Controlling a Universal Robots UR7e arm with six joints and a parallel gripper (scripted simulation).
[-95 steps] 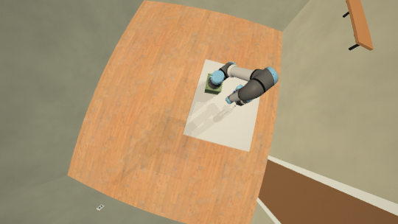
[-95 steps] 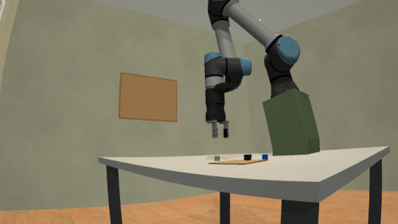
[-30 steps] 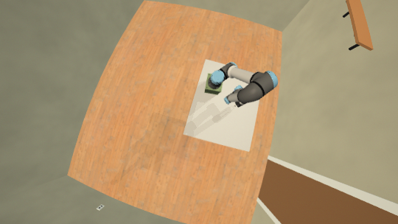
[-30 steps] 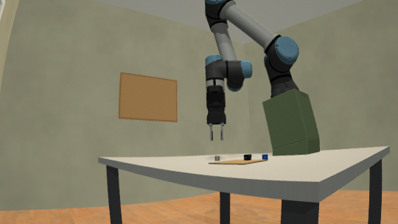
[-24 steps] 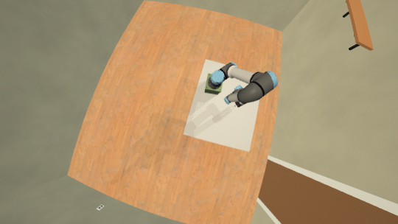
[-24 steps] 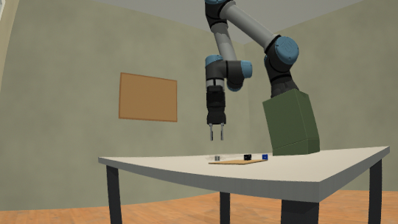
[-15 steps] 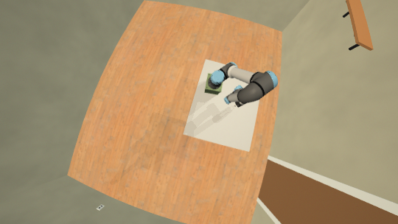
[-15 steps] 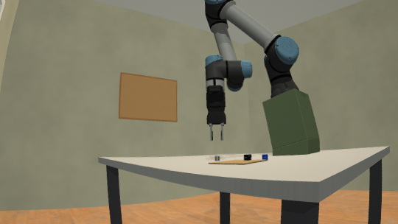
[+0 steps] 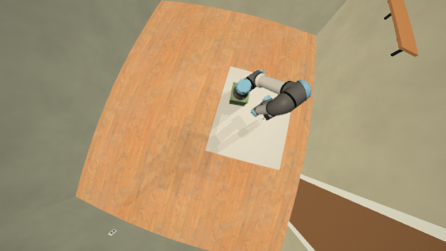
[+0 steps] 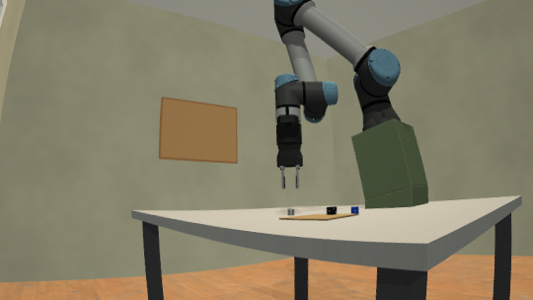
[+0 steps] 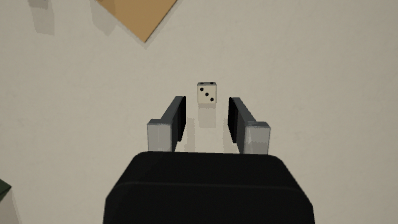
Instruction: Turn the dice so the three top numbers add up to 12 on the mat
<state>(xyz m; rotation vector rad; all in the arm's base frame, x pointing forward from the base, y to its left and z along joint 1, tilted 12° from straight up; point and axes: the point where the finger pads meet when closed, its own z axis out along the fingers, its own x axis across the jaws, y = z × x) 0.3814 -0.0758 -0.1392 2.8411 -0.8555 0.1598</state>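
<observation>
Now: hand 90 mm above the white die. From my hand the other things lie so: blue die 180 mm to the left, 90 mm below, 90 mm behind; then black die 150 mm to the left, 80 mm below, 30 mm behind; then tan mat 170 mm to the left, 90 mm below, 20 mm ahead.
</observation>
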